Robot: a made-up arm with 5 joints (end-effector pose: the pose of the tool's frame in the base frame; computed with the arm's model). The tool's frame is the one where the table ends.
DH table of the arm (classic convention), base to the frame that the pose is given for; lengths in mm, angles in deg. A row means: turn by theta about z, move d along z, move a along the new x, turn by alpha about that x. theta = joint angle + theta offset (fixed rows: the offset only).
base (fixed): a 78.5, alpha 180, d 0, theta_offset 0
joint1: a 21.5, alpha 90, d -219.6, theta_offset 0
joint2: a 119.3, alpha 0, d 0, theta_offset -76.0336
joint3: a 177.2, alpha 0, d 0, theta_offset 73.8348
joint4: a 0, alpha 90, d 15, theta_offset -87.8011
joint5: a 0, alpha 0, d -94.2, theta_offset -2.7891
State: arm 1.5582 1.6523 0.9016 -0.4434 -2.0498
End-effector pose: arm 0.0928 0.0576 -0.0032 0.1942 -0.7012 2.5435
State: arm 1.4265 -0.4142 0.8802 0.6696 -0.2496
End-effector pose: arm 0.1224 -0.1980 0.1783 -0.2638 -0.4169 -1.6945
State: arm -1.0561 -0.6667 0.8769 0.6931 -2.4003
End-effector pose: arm 0.1666 0.1862 0.2241 0.7109 0.1306 -1.3373
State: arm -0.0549 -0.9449 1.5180 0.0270 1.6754
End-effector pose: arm 0.2522 0.0246 0.1673 -0.7683 -0.7675 1.5344
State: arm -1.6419 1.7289 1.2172 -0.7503 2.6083
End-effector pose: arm 0.0704 -0.0970 0.0555 -0.3321 -0.6722 -2.0022
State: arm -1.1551 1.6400 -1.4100 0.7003 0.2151
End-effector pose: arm 0.2123 0.3402 0.0736 0.3265 -0.6057 1.2733
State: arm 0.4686 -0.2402 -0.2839 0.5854 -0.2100
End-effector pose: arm 0.3225 -0.1067 0.4276 -0.1611 -1.5291 -0.5815
